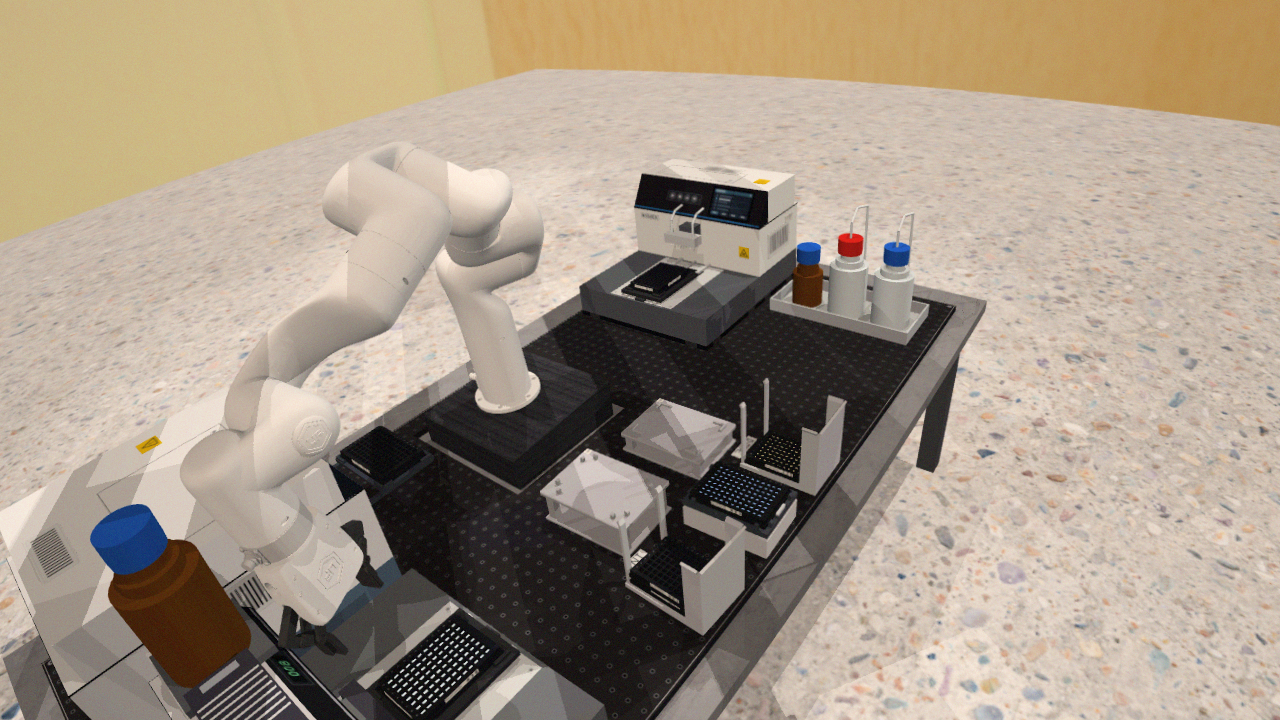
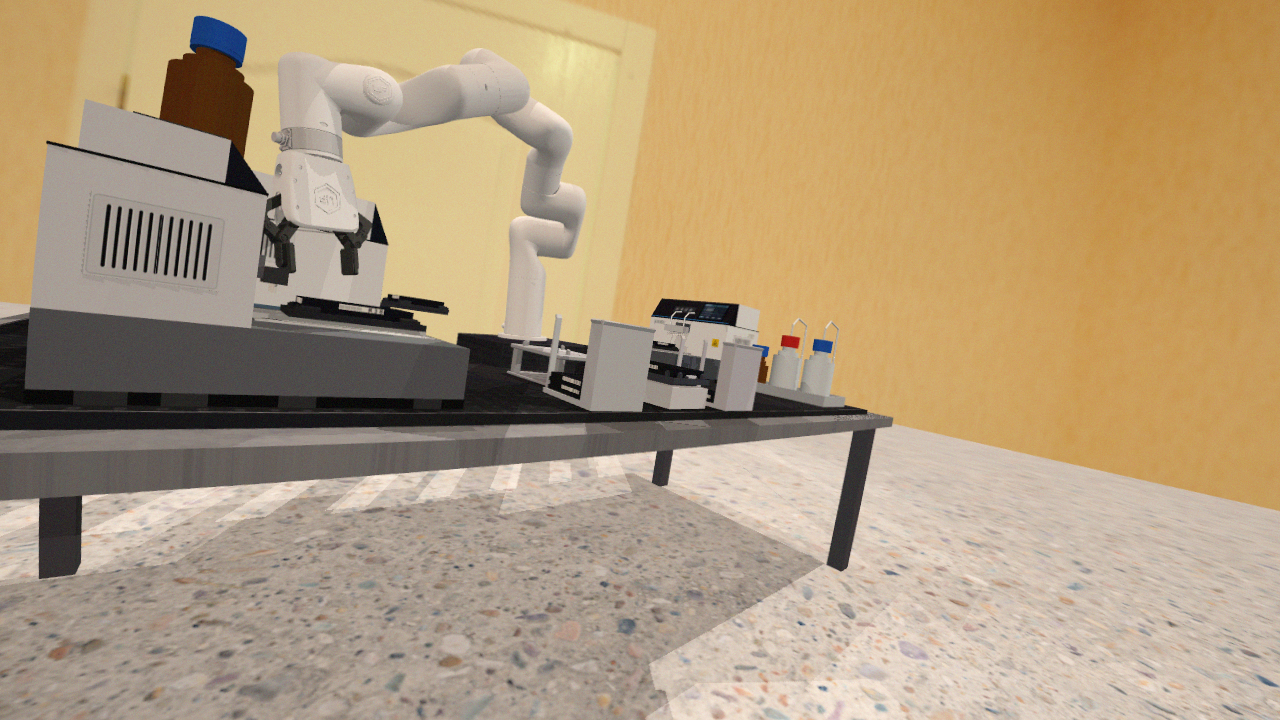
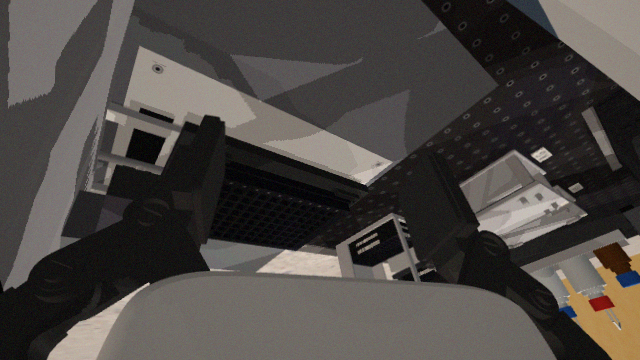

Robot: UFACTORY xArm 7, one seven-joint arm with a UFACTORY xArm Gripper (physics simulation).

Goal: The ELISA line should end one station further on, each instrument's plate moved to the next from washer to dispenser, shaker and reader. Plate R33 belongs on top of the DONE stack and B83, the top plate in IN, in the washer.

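Places are measured from the arm's base along level axes (x ahead, y left, z up), in millimetres.
Where they show: gripper, fingertip midpoint: (image 1: 356, 617) (image 2: 320, 274) (image 3: 323, 160); arm's base, link origin: (image 1: 508, 393) (image 2: 522, 338).
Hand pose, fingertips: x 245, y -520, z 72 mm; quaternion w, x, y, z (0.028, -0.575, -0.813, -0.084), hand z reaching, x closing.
Observation:
Each offset is from my fingertips to the top centre of the thing. "spot": to the spot under its first point.
My gripper (image 1: 343, 610) (image 2: 316, 259) (image 3: 323, 160) is open and empty, above and to one side of a dark plate @(dx +112, dy +21, dz -33 mm) (image 1: 440, 664) (image 3: 280, 207) with pale wells on the near instrument's carrier. Another dark plate @(dx -200, dy +994, dz -27 mm) (image 1: 660, 279) sits on the far instrument's carrier. A black plate @(dx -252, dy +236, dz -11 mm) (image 1: 382, 454) lies at the back-left instrument. A blue-welled plate @(dx +264, dy +480, dz -62 mm) (image 1: 738, 491) rests on a low white block between two stack racks. The near rack @(spot: dx +322, dy +308, dz -57 mm) (image 1: 718, 582) (image 2: 619, 367) holds black plates; the far rack @(spot: dx +345, dy +605, dz -40 mm) (image 1: 823, 445) (image 2: 737, 376) holds a plate with yellowish wells. Plate names and rack labels are not readable.
Two clear raised covers or stands (image 1: 606, 492) (image 1: 680, 434) stand between the arm's base and the racks. An amber bottle @(spot: dx +37, dy -151, dz +193 mm) (image 1: 183, 613) (image 2: 207, 98) tops the near instrument, close to the gripper. A bottle tray (image 1: 836, 319) stands at the far end.

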